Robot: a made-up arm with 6 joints. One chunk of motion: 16 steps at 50 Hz.
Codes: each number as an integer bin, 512 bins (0 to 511) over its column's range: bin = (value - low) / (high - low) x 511, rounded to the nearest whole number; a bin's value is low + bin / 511 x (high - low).
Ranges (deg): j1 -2..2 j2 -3..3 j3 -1..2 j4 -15..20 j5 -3..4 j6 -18..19
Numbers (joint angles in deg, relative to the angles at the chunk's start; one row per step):
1: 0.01 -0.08 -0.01 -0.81 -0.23 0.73
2: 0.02 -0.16 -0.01 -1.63 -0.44 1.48
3: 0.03 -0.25 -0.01 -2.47 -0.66 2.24
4: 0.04 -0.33 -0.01 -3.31 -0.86 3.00
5: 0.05 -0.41 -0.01 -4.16 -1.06 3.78
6: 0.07 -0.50 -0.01 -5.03 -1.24 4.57
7: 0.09 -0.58 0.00 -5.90 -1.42 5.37
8: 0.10 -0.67 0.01 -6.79 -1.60 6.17
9: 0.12 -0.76 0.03 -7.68 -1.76 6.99
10: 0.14 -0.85 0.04 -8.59 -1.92 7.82
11: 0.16 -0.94 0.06 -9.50 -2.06 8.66
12: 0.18 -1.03 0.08 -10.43 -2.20 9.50
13: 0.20 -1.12 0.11 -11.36 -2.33 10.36
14: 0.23 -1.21 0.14 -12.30 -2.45 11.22
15: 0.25 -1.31 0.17 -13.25 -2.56 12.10
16: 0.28 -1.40 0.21 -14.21 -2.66 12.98
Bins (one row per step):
1: 257 249 169 207 202 259
2: 258 242 169 195 187 269
3: 259 234 169 183 171 280
4: 261 227 169 171 156 290
5: 262 221 169 158 142 301
6: 264 213 169 146 128 312
7: 267 206 170 133 115 323
8: 268 198 172 120 102 334
9: 271 191 175 107 91 345
10: 273 183 177 94 79 357
11: 276 175 181 80 69 368
12: 278 168 184 67 58 380
13: 281 160 189 53 49 392
14: 285 152 194 39 40 404
15: 287 144 199 26 32 416
16: 291 136 206 12 25 428

